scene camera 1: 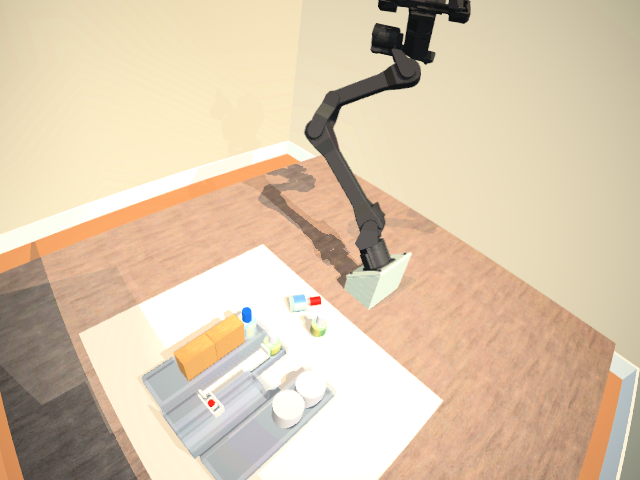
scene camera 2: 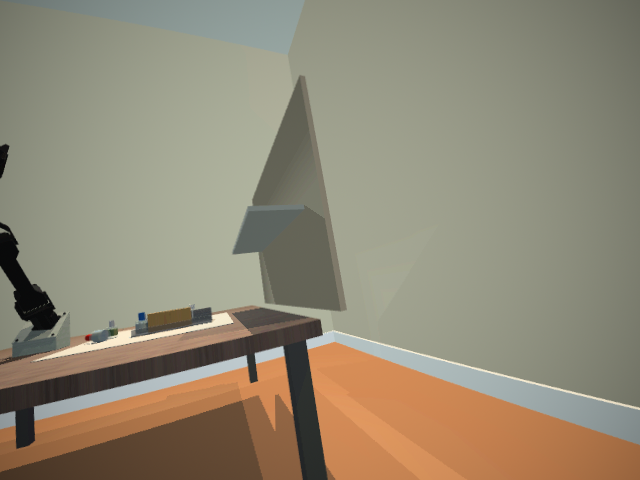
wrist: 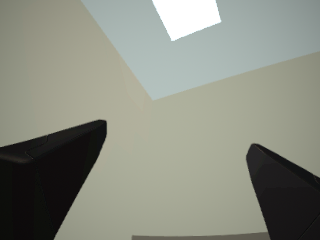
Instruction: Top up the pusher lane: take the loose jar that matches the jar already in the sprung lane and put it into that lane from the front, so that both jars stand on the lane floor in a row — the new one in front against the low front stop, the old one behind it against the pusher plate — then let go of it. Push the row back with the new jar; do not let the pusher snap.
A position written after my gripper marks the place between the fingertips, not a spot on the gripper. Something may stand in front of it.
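Note:
Wrist view: my gripper (wrist: 179,139), open, holding nothing. Scene camera 1: a grey rack (scene camera 1: 191,420).

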